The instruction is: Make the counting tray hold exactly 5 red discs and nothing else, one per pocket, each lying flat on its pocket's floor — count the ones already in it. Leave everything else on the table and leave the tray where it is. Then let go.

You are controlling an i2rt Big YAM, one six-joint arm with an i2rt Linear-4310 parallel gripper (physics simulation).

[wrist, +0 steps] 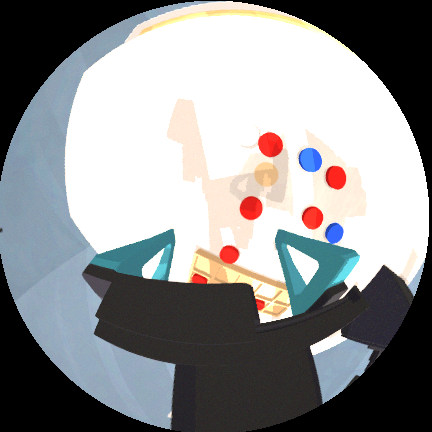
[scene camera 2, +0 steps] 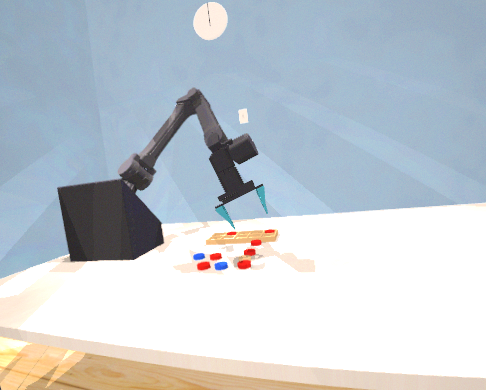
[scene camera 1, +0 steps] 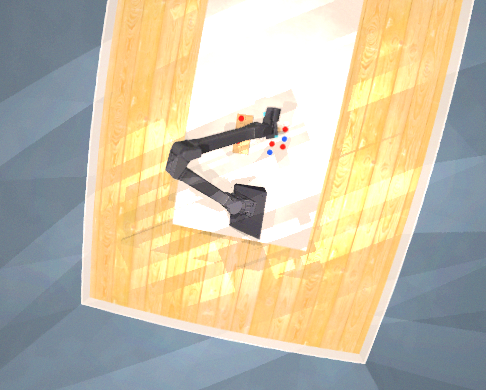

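The wooden counting tray (scene camera 1: 249, 121) (scene camera 2: 240, 241) (wrist: 250, 273) has a red disc (scene camera 1: 241, 118) (scene camera 2: 270, 231) (wrist: 199, 279) in a pocket at its far end and another red disc (scene camera 2: 231, 233) (wrist: 260, 304) nearer the base. My wrist partly hides the tray in the wrist view. One red disc (scene camera 2: 256, 242) (wrist: 229, 254) lies on the table close beside the tray. Further out lie more red discs: one (scene camera 2: 249, 252) (wrist: 251, 207), one (scene camera 1: 285, 129) (scene camera 2: 244, 264) (wrist: 270, 144), one (scene camera 1: 272, 144) (scene camera 2: 215, 256) (wrist: 312, 217), and one (scene camera 1: 282, 147) (scene camera 2: 203, 266) (wrist: 336, 177). My gripper (scene camera 2: 250, 221) (wrist: 226, 235) is open and empty above the table.
One blue disc (scene camera 1: 284, 139) (scene camera 2: 221, 266) (wrist: 310, 160) and another blue disc (scene camera 1: 269, 152) (scene camera 2: 199, 256) (wrist: 334, 233) lie among the red ones. A tan disc (wrist: 266, 174) lies between two reds. A faint white disc (scene camera 2: 257, 264) (wrist: 249, 140) is beside the outermost red.
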